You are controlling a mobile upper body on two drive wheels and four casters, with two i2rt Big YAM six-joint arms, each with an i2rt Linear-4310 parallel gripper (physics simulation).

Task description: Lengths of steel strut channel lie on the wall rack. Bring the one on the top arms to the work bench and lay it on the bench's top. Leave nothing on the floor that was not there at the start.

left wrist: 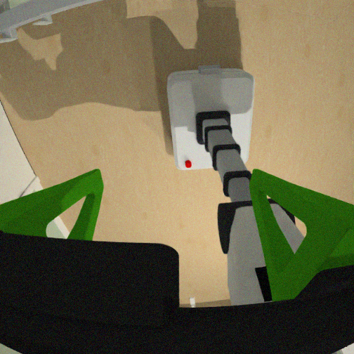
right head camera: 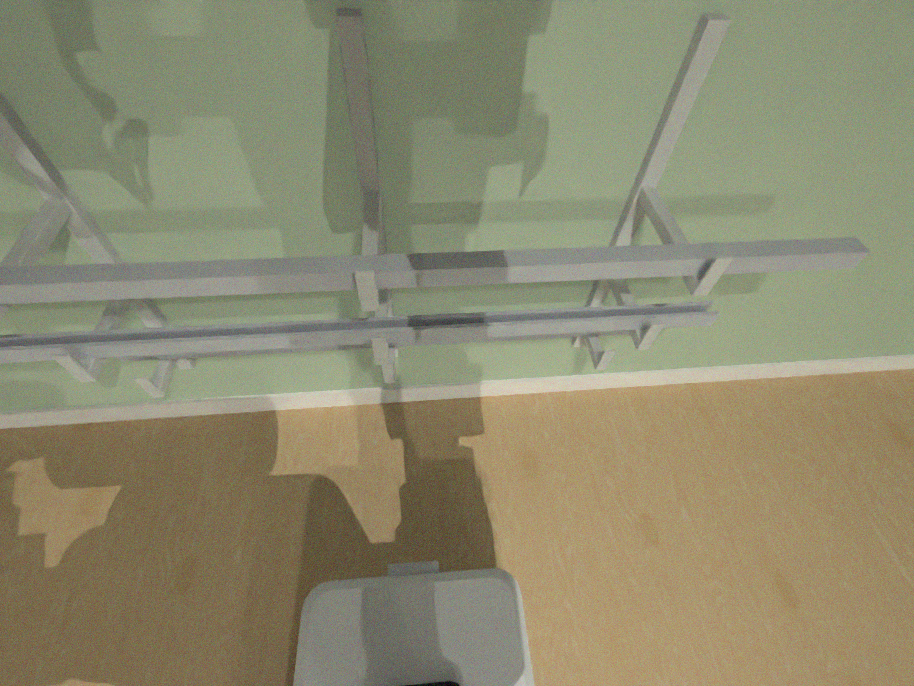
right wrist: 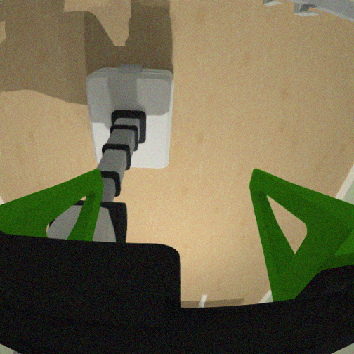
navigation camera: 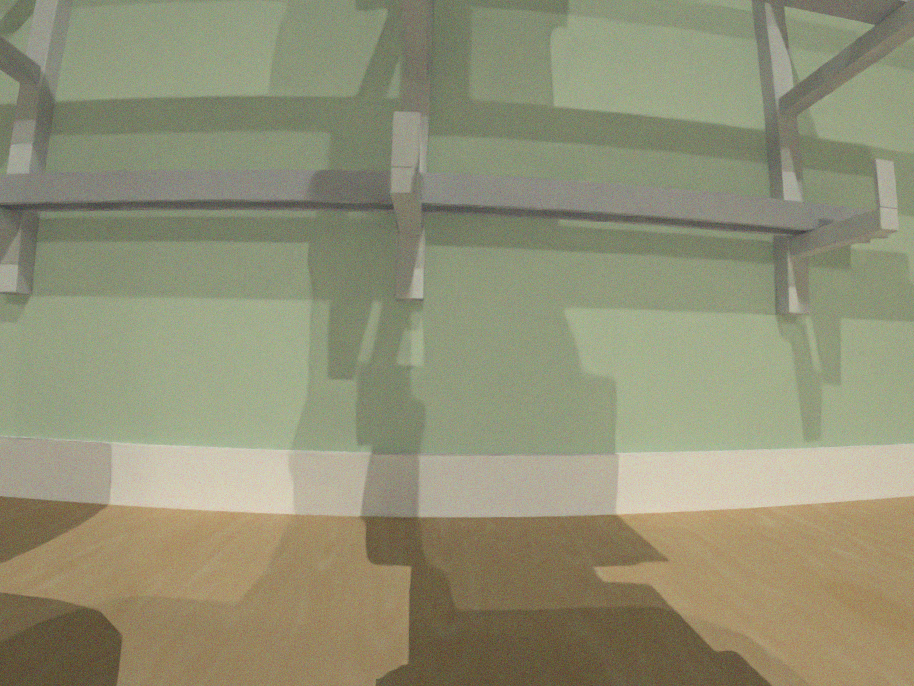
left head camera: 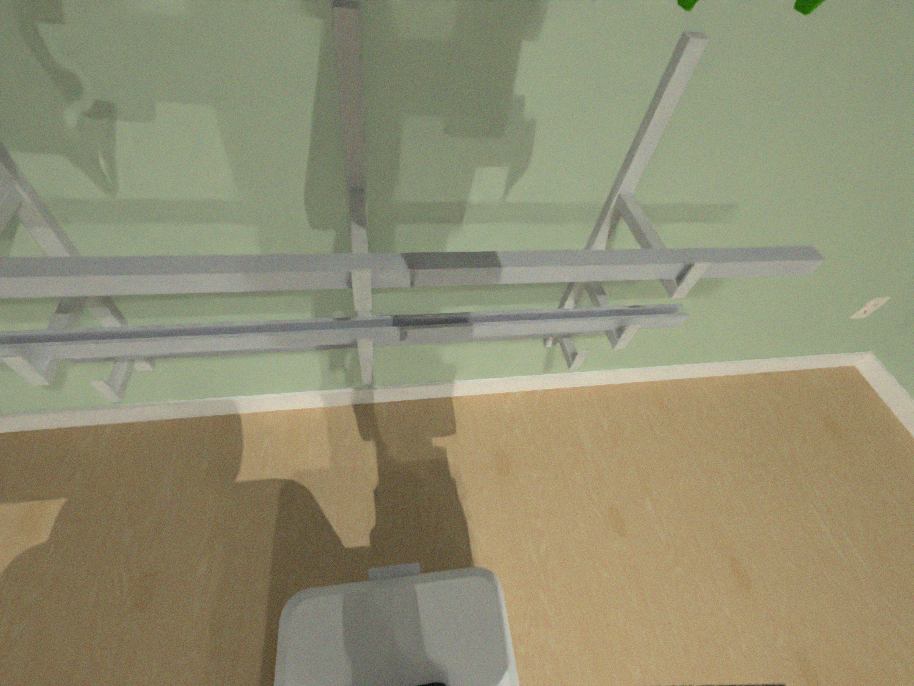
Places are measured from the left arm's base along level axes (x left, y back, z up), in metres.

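Pixels of known places: right gripper, fingertip midpoint: (left head camera: 743, 10).
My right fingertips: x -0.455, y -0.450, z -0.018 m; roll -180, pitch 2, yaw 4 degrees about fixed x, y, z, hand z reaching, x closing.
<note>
Ahead of a thing's pixels: the offset from my right fingertips to its middle. "*": to the spot under its first point.
The wall rack @[* dx -0.323, dy -0.497, dz -0.282 m] (left head camera: 668, 103) (right head camera: 682, 95) (navigation camera: 413, 66) has three slanting uprights with arms. The grey strut on its top arms (left head camera: 546, 267) (right head camera: 590, 264) lies level across them, its right end past the right arm. A lower strut @[* dx -0.096, dy -0.278, dz -0.688 m] (left head camera: 531, 324) (right head camera: 546, 324) lies beneath it. My left gripper (left wrist: 176, 177) is open and empty, above the floor and my base; part of a strut shows at upper left. My right gripper (right wrist: 176, 177) (left head camera: 747, 4) is open and empty; its green fingertips show at the left head view's top edge, right of the rack. The bench is not identifiable.
My white base (left head camera: 394, 635) (right head camera: 413, 635) (left wrist: 187, 100) (right wrist: 105, 100) stands in front of the rack, with a grey column rising from it. A strut (navigation camera: 590, 195) on low arms crosses the navigation view. A socket @[dx -1.575, dy -0.554, dz -0.992 m] (left head camera: 869, 307) is on the wall. A white surface (left wrist: 12, 150) shows at left.
</note>
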